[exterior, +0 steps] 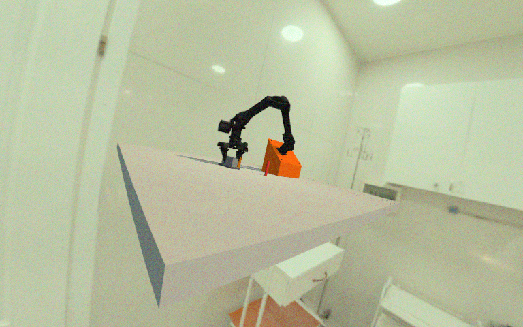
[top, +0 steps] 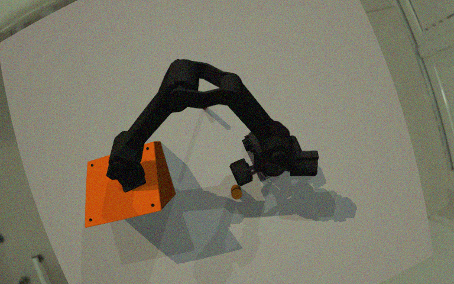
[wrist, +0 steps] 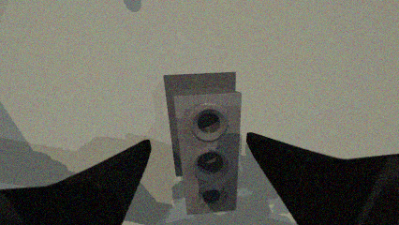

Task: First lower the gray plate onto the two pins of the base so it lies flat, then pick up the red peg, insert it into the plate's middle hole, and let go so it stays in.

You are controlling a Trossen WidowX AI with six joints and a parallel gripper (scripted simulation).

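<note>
My gripper tip is now 1 cm below the plate and 1 cm short of it. The rest, counted from my gripper tip: red peg 20 cm to the left, 9 cm behind, 1 cm above; orange cylinder 11 cm behind, 5 cm to the right, 1 cm above; gray slab 2 cm below.
</note>
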